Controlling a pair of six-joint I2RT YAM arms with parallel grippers.
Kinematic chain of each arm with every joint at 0, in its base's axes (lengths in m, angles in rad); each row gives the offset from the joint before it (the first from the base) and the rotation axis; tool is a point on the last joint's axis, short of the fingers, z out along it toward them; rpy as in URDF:
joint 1: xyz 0 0 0.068 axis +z
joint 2: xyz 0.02 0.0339 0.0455 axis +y
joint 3: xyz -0.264 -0.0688 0 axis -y
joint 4: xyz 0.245 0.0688 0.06 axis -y
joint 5: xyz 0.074 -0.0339 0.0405 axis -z
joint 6: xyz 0.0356 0 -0.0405 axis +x
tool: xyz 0 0 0 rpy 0 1.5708 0
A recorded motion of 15 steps. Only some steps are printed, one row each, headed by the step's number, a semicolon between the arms.
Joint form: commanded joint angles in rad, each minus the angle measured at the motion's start. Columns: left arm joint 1, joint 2, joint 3, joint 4, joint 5, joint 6; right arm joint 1, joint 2, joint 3, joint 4, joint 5, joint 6.
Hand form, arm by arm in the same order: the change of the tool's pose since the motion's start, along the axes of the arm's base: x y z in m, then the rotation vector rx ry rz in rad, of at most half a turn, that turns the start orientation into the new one. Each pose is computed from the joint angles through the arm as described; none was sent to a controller.
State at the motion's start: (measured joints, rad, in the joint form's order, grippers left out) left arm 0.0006 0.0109 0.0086 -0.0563 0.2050 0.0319; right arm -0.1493 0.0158 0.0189 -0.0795 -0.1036 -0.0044
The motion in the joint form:
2: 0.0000 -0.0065 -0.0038 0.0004 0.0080 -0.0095; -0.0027 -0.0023 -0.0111 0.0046 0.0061 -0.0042
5: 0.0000 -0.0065 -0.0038 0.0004 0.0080 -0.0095; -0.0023 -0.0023 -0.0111 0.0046 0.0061 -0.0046
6: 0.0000 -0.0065 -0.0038 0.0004 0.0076 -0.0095; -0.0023 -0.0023 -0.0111 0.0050 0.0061 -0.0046
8: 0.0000 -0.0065 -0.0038 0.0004 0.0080 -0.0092; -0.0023 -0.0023 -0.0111 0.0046 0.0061 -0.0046
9: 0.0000 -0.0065 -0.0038 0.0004 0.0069 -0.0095; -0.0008 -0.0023 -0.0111 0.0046 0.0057 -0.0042
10: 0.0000 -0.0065 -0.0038 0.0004 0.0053 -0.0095; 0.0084 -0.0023 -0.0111 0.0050 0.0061 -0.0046
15: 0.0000 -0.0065 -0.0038 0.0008 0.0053 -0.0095; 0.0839 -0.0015 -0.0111 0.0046 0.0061 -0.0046
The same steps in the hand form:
2: -0.0002 -0.0003 -0.0007 -0.0097 -0.0011 -0.0075; 0.0004 -0.0006 -0.0032 -0.0040 0.0044 -0.0085
5: -0.0002 -0.0003 -0.0007 -0.0097 -0.0011 -0.0075; 0.0004 -0.0005 -0.0032 -0.0044 0.0045 -0.0080
6: -0.0002 -0.0003 -0.0007 -0.0097 -0.0011 -0.0071; 0.0004 -0.0005 -0.0032 -0.0045 0.0041 -0.0080
8: -0.0002 -0.0003 -0.0007 -0.0094 -0.0012 -0.0075; 0.0004 -0.0005 -0.0032 -0.0044 0.0045 -0.0080
9: -0.0002 -0.0002 -0.0007 -0.0097 -0.0011 -0.0064; 0.0005 -0.0004 -0.0032 -0.0040 0.0044 -0.0062
10: -0.0002 -0.0002 -0.0007 -0.0096 -0.0011 -0.0048; 0.0006 0.0006 -0.0032 -0.0045 0.0040 0.0027
15: -0.0002 -0.0002 -0.0007 -0.0096 -0.0015 -0.0048; 0.0012 0.0089 -0.0033 -0.0045 0.0051 0.0782

